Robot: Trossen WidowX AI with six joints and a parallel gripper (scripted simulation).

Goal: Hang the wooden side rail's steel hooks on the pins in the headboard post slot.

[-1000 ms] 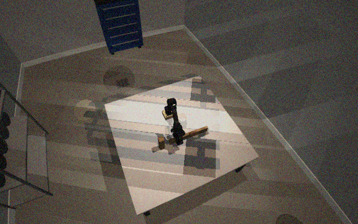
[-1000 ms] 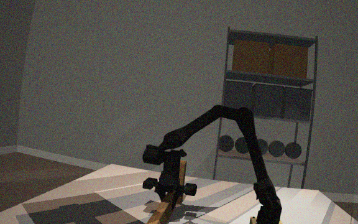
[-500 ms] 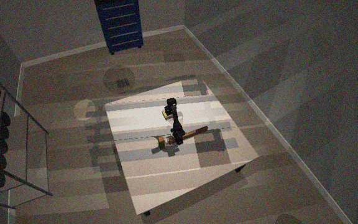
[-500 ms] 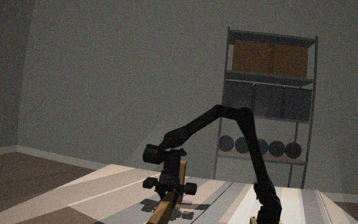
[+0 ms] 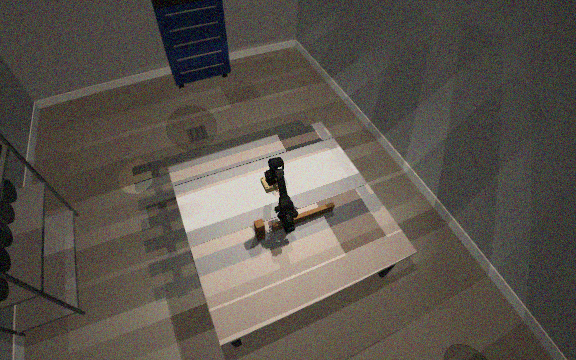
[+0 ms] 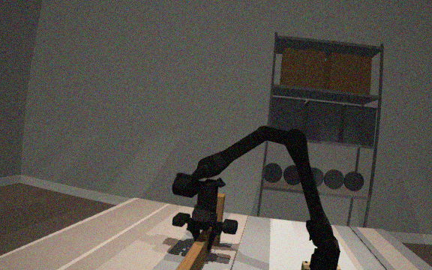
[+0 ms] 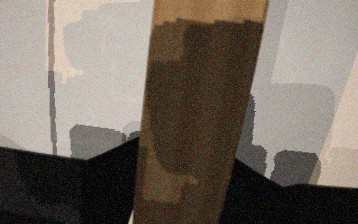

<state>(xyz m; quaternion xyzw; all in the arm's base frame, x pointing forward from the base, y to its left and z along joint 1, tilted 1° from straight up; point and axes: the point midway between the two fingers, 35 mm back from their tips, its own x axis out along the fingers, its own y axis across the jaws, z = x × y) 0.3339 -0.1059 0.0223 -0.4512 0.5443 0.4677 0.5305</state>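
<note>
Now: the headboard post 2 cm behind my gripper tip, 16 cm to the right of it and 5 cm above it.
</note>
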